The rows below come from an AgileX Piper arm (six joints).
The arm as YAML. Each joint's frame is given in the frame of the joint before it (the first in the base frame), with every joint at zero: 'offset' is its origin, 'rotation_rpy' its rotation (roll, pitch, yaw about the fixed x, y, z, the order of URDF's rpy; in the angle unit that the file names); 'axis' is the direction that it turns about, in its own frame. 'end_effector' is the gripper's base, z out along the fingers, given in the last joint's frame.
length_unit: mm
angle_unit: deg
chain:
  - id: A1
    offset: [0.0, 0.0, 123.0]
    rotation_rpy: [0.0, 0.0, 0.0]
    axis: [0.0, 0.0, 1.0]
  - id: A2
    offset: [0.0, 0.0, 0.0]
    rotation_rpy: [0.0, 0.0, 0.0]
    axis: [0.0, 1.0, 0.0]
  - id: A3
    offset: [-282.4, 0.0, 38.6]
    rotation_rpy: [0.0, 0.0, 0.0]
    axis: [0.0, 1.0, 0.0]
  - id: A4
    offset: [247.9, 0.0, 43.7]
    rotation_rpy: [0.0, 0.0, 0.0]
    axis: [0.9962, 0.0, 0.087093]
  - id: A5
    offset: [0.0, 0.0, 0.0]
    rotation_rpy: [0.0, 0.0, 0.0]
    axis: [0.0, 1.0, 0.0]
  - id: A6
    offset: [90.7, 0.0, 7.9]
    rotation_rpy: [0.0, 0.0, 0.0]
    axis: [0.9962, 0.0, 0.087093]
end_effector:
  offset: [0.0, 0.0, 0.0]
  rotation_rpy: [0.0, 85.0, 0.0]
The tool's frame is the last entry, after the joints.
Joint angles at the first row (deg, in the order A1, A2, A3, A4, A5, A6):
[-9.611, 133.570, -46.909, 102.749, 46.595, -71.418]
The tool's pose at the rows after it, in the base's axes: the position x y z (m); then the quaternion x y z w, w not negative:
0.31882, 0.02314, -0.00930, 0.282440, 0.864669, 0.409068, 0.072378
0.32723, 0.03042, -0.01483, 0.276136, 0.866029, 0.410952, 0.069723
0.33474, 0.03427, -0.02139, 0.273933, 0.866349, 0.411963, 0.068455
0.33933, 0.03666, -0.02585, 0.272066, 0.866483, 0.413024, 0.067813
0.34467, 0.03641, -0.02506, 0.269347, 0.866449, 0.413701, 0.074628
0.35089, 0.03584, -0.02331, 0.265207, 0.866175, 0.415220, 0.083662
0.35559, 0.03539, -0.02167, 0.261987, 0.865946, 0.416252, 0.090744
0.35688, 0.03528, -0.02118, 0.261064, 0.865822, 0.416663, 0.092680
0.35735, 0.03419, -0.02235, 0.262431, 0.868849, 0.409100, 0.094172
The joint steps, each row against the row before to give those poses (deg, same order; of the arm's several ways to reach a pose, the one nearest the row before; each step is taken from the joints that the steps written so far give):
[2.138, 1.661, -2.388, -0.001, -0.118, 1.205]
[1.505, 1.654, -2.474, 0.001, -0.119, 1.034]
[0.821, 1.788, -2.356, 0.000, -0.113, 0.775]
[0.478, 1.193, -1.511, 0.000, 0.000, 0.385]
[0.056, 0.156, -1.108, 0.001, -0.139, 0.118]
[0.000, 0.062, -1.228, -0.001, -0.061, 0.002]
[0.000, 0.000, -0.909, 0.001, -0.063, -0.003]
[-0.001, -0.001, -0.251, -0.001, -0.001, 0.001]
[0.001, 0.046, -0.123, 0.001, -0.972, -0.053]

